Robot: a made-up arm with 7 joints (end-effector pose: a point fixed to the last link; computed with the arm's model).
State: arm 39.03 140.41 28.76 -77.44 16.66 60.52 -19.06
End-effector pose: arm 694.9 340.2 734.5 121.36 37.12 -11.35
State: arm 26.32 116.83 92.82 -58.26 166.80 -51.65 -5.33
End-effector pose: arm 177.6 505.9 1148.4 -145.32 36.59 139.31
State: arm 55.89 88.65 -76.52 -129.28 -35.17 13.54 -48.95
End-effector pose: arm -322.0 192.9 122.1 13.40 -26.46 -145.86
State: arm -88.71 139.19 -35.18 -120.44 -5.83 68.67 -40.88
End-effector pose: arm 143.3 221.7 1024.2 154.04 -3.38 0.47
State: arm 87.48 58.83 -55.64 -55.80 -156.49 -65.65 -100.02
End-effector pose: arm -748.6 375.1 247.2 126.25 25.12 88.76
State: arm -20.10 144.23 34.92 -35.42 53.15 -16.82 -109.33
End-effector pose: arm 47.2 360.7 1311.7 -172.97 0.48 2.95
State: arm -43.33 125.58 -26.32 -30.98 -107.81 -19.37 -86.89
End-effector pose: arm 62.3 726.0 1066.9 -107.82 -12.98 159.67
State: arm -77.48 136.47 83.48 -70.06 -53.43 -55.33 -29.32
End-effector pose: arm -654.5 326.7 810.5 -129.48 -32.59 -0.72
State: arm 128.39 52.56 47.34 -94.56 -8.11 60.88 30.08
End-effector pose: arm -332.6 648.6 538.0 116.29 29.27 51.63
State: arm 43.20 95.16 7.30 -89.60 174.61 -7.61 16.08
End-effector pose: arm 379.3 652.3 310.8 -59.06 -2.00 107.23
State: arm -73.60 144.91 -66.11 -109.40 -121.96 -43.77 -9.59
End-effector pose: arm 250.8 485.1 879.1 -81.51 16.35 135.87
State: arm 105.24 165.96 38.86 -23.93 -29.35 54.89 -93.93
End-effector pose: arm 734.1 518.0 308.1 -119.18 -19.97 112.41
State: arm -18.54 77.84 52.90 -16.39 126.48 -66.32 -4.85
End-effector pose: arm 182.2 895.4 472.8 -76.61 6.97 -135.30
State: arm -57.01 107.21 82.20 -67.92 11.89 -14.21 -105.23
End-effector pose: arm -292.9 581.0 1005.3 -163.51 -54.76 -19.09
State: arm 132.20 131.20 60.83 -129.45 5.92 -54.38 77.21
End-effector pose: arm 229.1 216.8 63.2 -86.73 -25.38 -18.38
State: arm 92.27 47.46 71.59 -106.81 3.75 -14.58 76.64
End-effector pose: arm -90.7 661.6 582.4 59.44 -67.38 -25.60
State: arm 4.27 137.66 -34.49 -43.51 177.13 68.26 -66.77
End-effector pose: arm 369.9 675.5 970.8 22.55 -34.42 -17.10
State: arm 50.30 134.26 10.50 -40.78 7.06 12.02 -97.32
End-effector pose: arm 515.6 710.0 741.3 -104.41 29.75 128.23
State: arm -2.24 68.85 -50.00 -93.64 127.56 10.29 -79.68
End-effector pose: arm 436.6 303.0 4.7 1.13 -39.87 -42.44
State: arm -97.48 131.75 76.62 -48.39 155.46 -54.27 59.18
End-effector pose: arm -605.2 594.1 686.8 79.62 -42.48 30.30
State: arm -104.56 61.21 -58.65 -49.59 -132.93 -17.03 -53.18
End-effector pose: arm 706.2 175.8 1015.0 -110.78 -6.55 80.89
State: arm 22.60 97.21 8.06 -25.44 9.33 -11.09 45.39
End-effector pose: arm 166.0 904.7 601.6 86.35 -37.84 -24.01
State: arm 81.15 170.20 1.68 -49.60 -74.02 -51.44 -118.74
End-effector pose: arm 794.0 454.8 371.1 61.83 -30.86 23.93
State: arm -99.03 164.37 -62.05 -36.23 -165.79 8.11 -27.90
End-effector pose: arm -569.9 617.6 822.3 -130.69 14.44 -177.69
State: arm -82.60 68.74 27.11 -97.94 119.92 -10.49 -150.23
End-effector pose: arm 146.3 314.0 1087.0 -158.36 -2.98 -103.96
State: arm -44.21 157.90 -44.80 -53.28 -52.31 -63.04 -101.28
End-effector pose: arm -52.6 528.1 1216.4 -70.24 -6.35 136.96
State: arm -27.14 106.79 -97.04 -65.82 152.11 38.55 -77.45
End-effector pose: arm 276.3 771.3 298.6 7.18 5.06 -15.63
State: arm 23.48 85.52 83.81 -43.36 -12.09 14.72 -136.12
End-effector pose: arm 17.0 876.8 713.7 177.37 60.05 84.99
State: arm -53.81 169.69 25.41 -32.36 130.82 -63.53 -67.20
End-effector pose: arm -492.9 56.3 1214.1 -95.35 24.32 -91.24
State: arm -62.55 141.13 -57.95 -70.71 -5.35 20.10 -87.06
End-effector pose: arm 142.1 665.2 980.5 -157.34 45.95 88.80
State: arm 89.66 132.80 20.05 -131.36 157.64 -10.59 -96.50
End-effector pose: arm 275.2 233.6 134.7 -3.04 -14.19 -58.24
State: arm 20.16 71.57 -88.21 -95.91 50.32 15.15 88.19
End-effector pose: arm -157.6 304.9 -142.9 13.91 34.59 59.78
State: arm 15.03 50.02 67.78 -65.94 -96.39 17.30 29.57
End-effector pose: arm 72.7 836.1 356.1 118.01 1.11 0.55
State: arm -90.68 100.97 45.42 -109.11 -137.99 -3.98 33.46
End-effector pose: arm -316.1 292.1 964.8 -147.25 -51.68 -11.97
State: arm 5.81 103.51 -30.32 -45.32 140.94 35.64 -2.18
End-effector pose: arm 338.8 852.1 517.3 -15.11 -33.90 64.16
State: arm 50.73 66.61 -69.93 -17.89 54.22 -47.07 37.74
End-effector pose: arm -449.2 729.8 186.8 26.95 4.06 4.39
